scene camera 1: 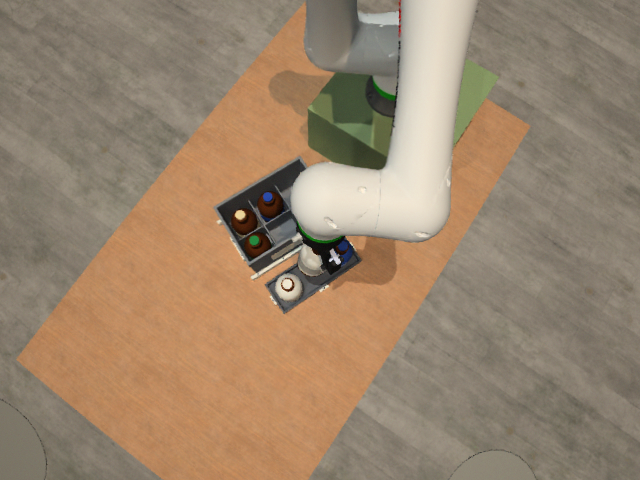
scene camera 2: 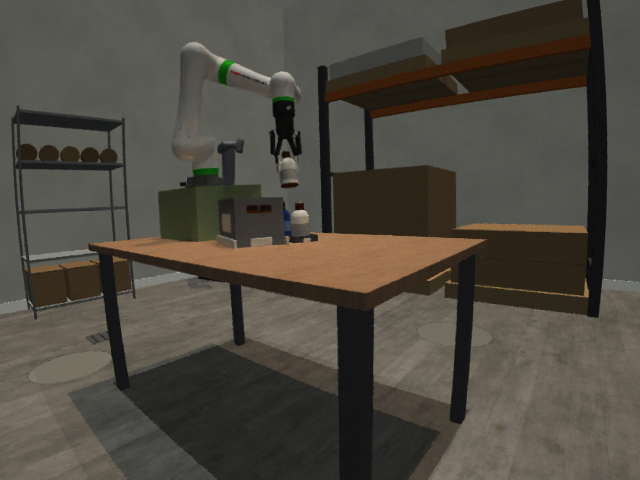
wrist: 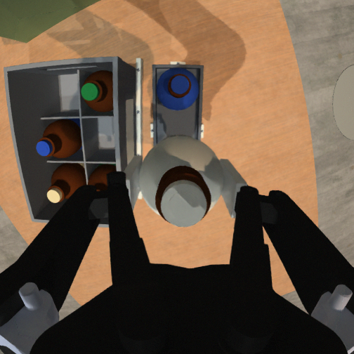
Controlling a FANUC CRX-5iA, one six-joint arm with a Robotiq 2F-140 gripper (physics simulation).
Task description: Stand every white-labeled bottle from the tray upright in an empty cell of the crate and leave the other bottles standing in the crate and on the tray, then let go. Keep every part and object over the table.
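Pixels of known places: gripper, fingertip midpoint: (scene camera 1: 316, 254) (scene camera 2: 287, 171); arm's base at its link origin: (scene camera 1: 393, 92) (scene camera 2: 206, 187).
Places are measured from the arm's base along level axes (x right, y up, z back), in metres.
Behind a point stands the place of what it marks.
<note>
My gripper (scene camera 2: 287, 162) {x -0.016, y 0.038, z -0.491 m} (wrist: 180, 170) is shut on a white-labeled bottle (scene camera 1: 310, 261) {x -0.014, y 0.083, z -0.519 m} (scene camera 2: 288, 172) {x 0.015, y 0.030, z -0.518 m} (wrist: 181, 154), close to upright, high above the tray (scene camera 1: 314, 283) {x -0.029, y -0.242, z -0.526 m} (scene camera 2: 311, 238) {x 0.034, y -0.235, z -0.631 m} (wrist: 177, 124). A second white bottle (scene camera 1: 288, 290) {x 0.017, y -0.097, z -0.587 m} (scene camera 2: 299, 223) {x 0.058, y -0.175, z -0.593 m} stands at one tray end; it is hidden in the wrist view. A blue bottle (scene camera 1: 345, 254) {x -0.074, y -0.124, z -0.429 m} (scene camera 2: 287, 223) {x -0.044, y -0.182, z -0.461 m} (wrist: 177, 98) stands at the other end. The grey crate (scene camera 1: 258, 184) {x 0.220, y -0.082, z -0.370 m} (scene camera 2: 265, 228) {x 0.199, y -0.185, z -0.539 m} (wrist: 25, 125) holds brown bottles with green, blue and cream caps, and one partly behind a finger. In the wrist view, its top-left and middle-right cells are empty.
A pale strip (scene camera 1: 273, 264) {x 0.102, y -0.218, z -0.532 m} (wrist: 139, 105) runs between crate and tray. The green base block (scene camera 1: 338, 131) {x 0.085, y -0.026, z -0.157 m} (scene camera 2: 180, 211) {x 0.164, y -0.113, z 0.003 m} stands behind the crate on the wooden table (scene camera 1: 206, 335) {x 0.184, y -0.248, z -0.802 m} (scene camera 2: 320, 260) {x 0.408, y -0.247, z -0.893 m}. The arm covers part of the crate in scene camera 1. Shelving and boxes stand beyond the table.
</note>
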